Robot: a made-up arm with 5 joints.
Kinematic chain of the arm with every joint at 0, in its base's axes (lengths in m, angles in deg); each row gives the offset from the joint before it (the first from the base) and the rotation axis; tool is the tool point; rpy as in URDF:
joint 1: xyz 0 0 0.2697 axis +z
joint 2: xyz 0 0 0 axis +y
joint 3: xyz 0.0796 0 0.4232 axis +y
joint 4: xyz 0.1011 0 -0.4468 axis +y
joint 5: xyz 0.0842 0 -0.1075 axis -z
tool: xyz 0 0 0 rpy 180 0 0
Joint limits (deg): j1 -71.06..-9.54 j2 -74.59..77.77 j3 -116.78..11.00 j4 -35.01..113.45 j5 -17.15..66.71
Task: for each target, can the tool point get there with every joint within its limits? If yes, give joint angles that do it. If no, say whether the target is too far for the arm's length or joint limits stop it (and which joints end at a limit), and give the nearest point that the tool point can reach.
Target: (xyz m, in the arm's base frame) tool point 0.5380 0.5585 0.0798
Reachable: no: joint limits stop it (at a limit: joint 1) | nearest point 0.4319 -0.0726 0.0798 | short by 0.640 m
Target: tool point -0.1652 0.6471 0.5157
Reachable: no: joint limits stop it (at a limit: joint 1, joint 2, joint 3, joint 4) | nearest point -0.2304 0.6715 0.8902 | short by 0.381 m
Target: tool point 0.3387 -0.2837 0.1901
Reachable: yes | joints -39.95 4.77 -23.34 15.87 -4.31
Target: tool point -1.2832 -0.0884 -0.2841
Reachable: no: too far | nearest point -0.1313 0.0221 0.0919 | short by 1.217 m
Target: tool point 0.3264 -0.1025 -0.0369
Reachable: yes | joints -17.44 46.94 -44.73 86.26 24.02
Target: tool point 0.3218 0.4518 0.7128
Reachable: no: joint limits stop it (at a limit: joint 1) | nearest point 0.2391 -0.0402 0.7128 | short by 0.499 m
